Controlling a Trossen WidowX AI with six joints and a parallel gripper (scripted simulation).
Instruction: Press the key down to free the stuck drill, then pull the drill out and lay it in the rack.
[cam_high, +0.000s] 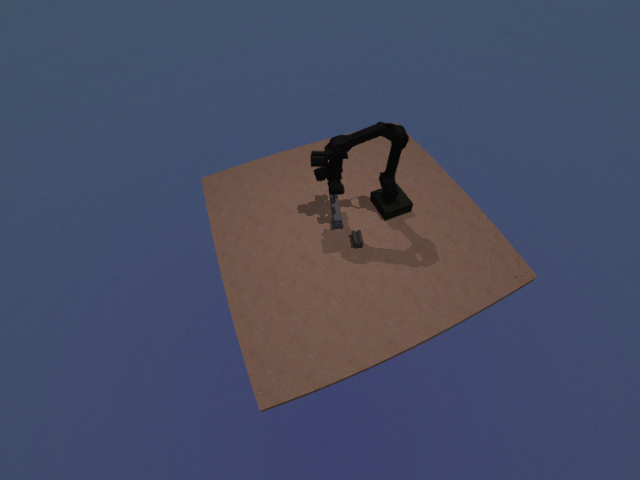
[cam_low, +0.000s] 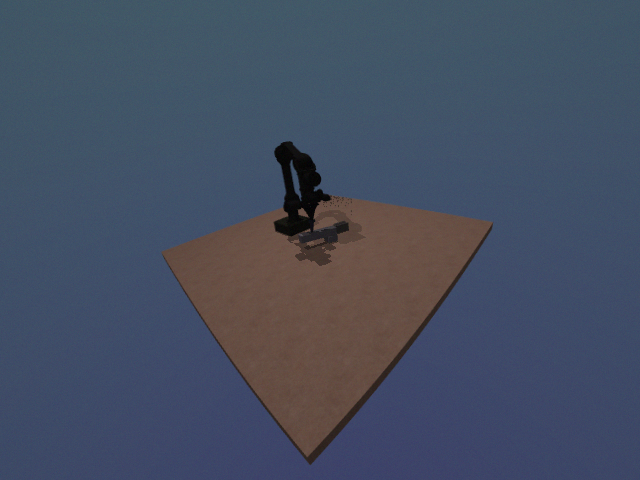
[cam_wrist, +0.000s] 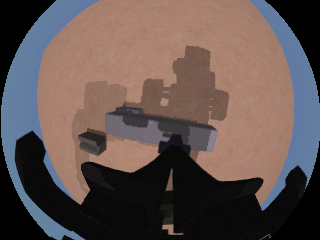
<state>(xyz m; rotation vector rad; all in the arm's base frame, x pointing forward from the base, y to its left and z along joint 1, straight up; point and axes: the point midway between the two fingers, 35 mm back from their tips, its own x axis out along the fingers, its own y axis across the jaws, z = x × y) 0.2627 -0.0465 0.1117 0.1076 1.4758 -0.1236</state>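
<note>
The drill lies 80 mm below my gripper tip and 50 mm to the left of it. Round my gripper tip: dark block (210 mm to the left, 110 mm below, 50 mm behind); then grey block (90 mm below, 30 mm to the left); then dark key (30 mm below).
</note>
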